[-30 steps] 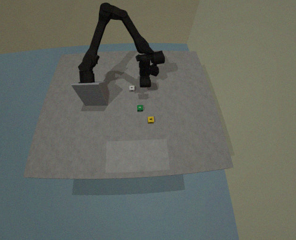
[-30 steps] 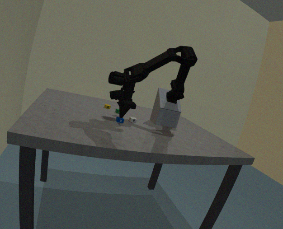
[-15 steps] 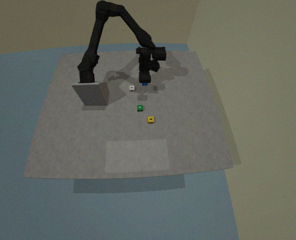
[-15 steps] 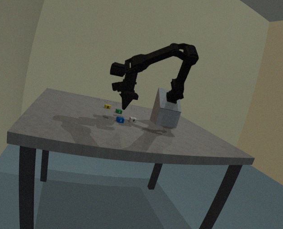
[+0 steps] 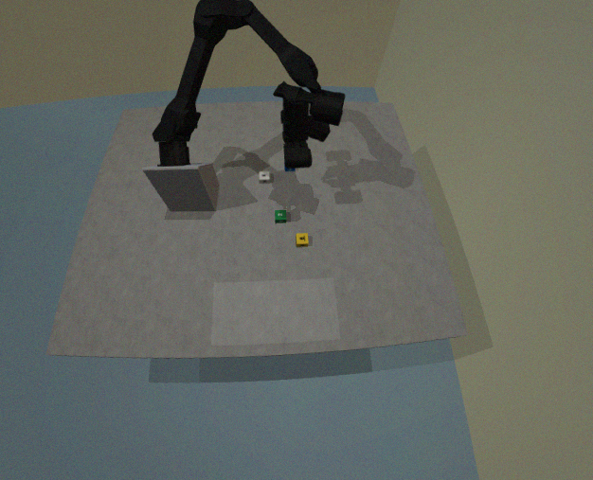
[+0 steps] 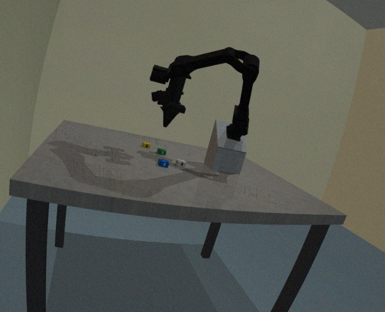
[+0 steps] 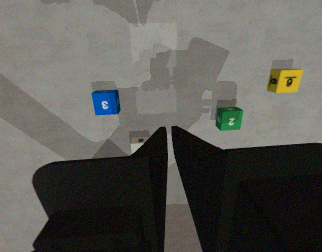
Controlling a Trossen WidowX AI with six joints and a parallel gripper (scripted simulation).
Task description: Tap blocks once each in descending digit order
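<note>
My gripper tip is now 3 cm past the green block, 11 cm to the left of it and 12 cm above it. The rest, counted from my gripper tip: blue block: 1 cm behind, 8 cm to the left, 12 cm below; yellow block: 3 cm ahead, 18 cm to the right, 12 cm below; white block: 9 cm behind, 3 cm to the left, 12 cm below.
</note>
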